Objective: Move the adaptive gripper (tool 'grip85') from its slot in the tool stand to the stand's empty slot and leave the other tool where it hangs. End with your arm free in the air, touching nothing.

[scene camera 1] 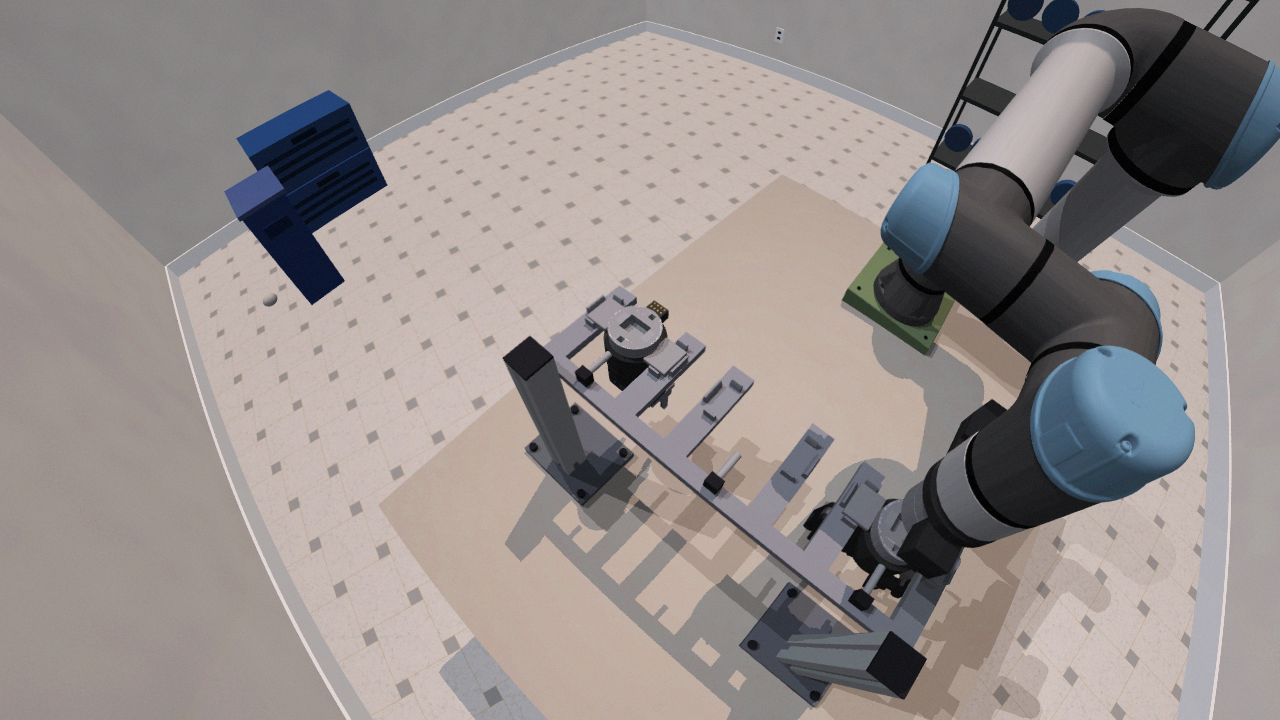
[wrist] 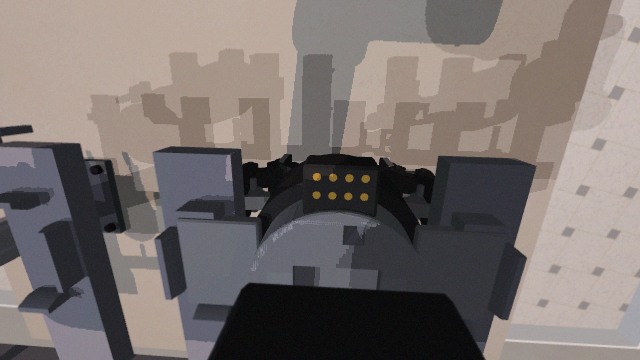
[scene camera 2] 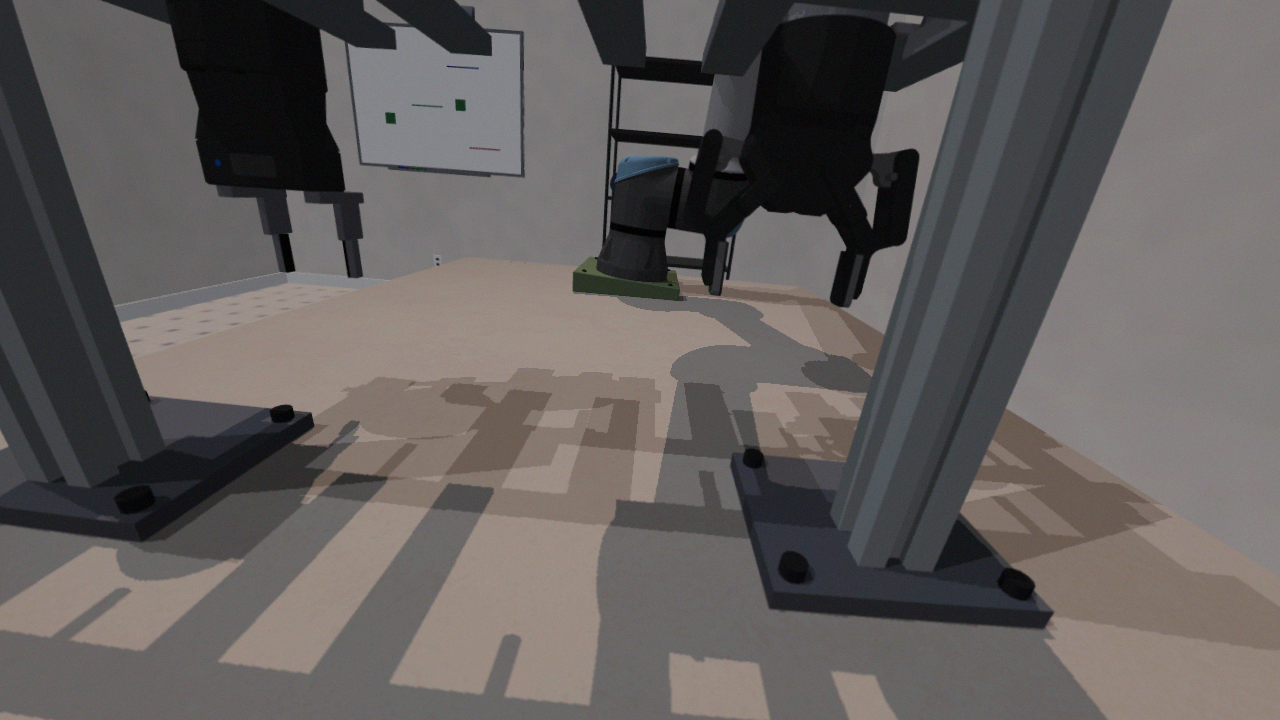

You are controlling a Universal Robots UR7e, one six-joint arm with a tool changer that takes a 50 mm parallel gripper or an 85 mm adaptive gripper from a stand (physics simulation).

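Places are measured from the arm's base along level axes (x right, y ahead, z up), in metres.
Pixels of known places: arm's base, origin of the base link: [scene camera 1: 904, 297] [scene camera 2: 631, 273].
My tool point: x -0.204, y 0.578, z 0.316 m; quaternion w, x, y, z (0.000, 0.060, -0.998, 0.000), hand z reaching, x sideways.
Ahead of a thing's pixels: the offset from my tool point to its top centre. "spot": to the spot under its first point.
The adaptive gripper [scene camera 2: 779, 279] hangs in the stand's slot at the right end in scene camera 1, black fingers pointing down, spread and empty. Its silver tool plate @[spot: dx +0.011, dy +0.021, dz -0.049 m] [scene camera 1: 886, 537] [wrist: 305, 245] lies between two prongs @[spot: dx -0.050, dy -0.037, dz -0.067 m] [wrist: 482, 200], side tabs resting on them. My arm's wrist end [scene camera 1: 950, 510] is right over the plate; a black block [scene camera 1: 930, 544] [wrist: 345, 325] hides part of it. I cannot tell whether they touch. The parallel gripper tool @[dx +0.358, dy +0.040, dz -0.049 m] [scene camera 1: 635, 331] [scene camera 2: 259, 98] hangs at the other end. The middle slot, between two bare prongs [scene camera 1: 716, 402] [scene camera 1: 796, 465], is empty.
The stand's long rail @[spot: dx +0.224, dy +0.107, dz -0.067 m] [scene camera 1: 671, 449] joins the slots. It rests on two posts [scene camera 1: 554, 411] [scene camera 2: 993, 295]. Small pegs with black ends @[spot: dx +0.169, dy +0.104, dz -0.051 m] [scene camera 1: 713, 481] stick out along it. My arm's green base [scene camera 1: 926, 338] [scene camera 2: 626, 284], a shelf rack and blue cabinets [scene camera 1: 326, 152] stand farther off.
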